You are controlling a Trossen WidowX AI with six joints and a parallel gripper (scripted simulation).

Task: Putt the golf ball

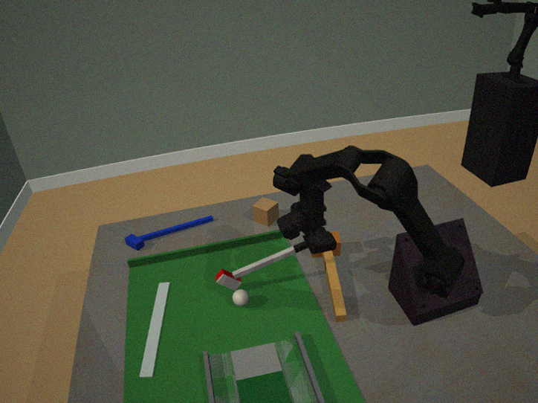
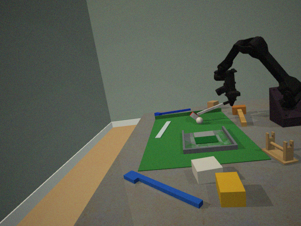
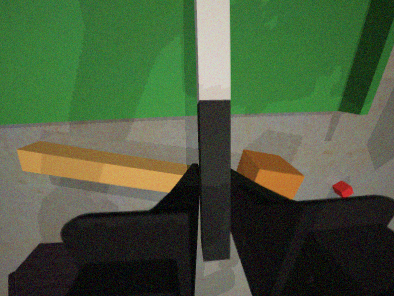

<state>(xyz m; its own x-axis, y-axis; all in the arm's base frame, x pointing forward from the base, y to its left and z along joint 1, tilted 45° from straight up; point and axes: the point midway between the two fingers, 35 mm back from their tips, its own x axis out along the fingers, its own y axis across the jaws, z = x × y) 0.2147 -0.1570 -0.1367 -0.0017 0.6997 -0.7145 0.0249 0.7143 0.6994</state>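
The red putter lies 12 cm ahead of my gripper tip. Round my gripper tip: tan cube (6 cm ahead, 29 cm to the right, 5 cm below); then green mat (27 cm ahead, 18 cm to the left, 7 cm below); then white golf ball (21 cm ahead, 5 cm to the left, 5 cm below).
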